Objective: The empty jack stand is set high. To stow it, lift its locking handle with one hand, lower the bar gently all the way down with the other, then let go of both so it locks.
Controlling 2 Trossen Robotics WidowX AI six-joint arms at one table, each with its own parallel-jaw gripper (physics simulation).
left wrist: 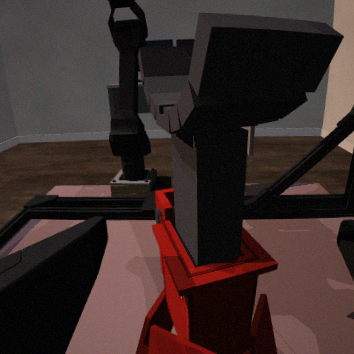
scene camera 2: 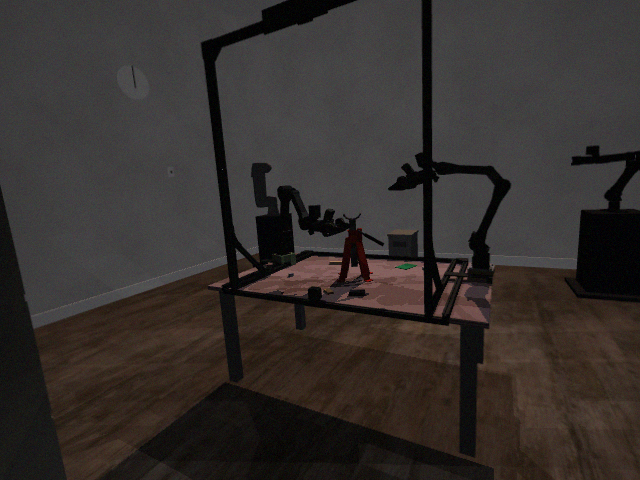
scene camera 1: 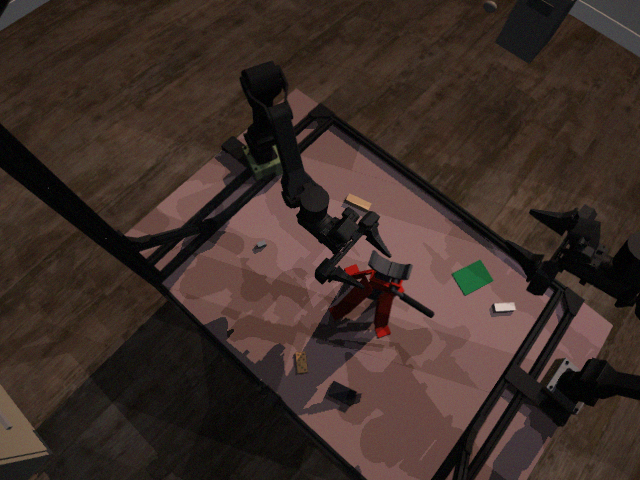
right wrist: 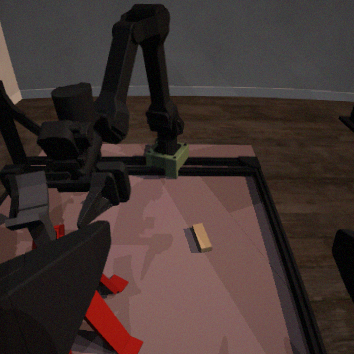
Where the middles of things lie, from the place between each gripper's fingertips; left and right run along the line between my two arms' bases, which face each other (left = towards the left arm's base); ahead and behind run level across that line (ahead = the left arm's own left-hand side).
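My left gripper sits 6 cm above the dark bar with saddle (scene camera 1: 385,270), 1 cm short of it and 1 cm to the left of it. There's a green square (scene camera 1: 474,276) too, and from that same left hand it's 24 cm below, 25 cm ahead and 21 cm to the right.
As for my right hand, the dark bar with saddle is 230 mm below it, 170 mm behind it and 140 mm to the left of it, while the green square is 410 mm below that hand, 70 mm ahead of it and 50 mm to the right of it.
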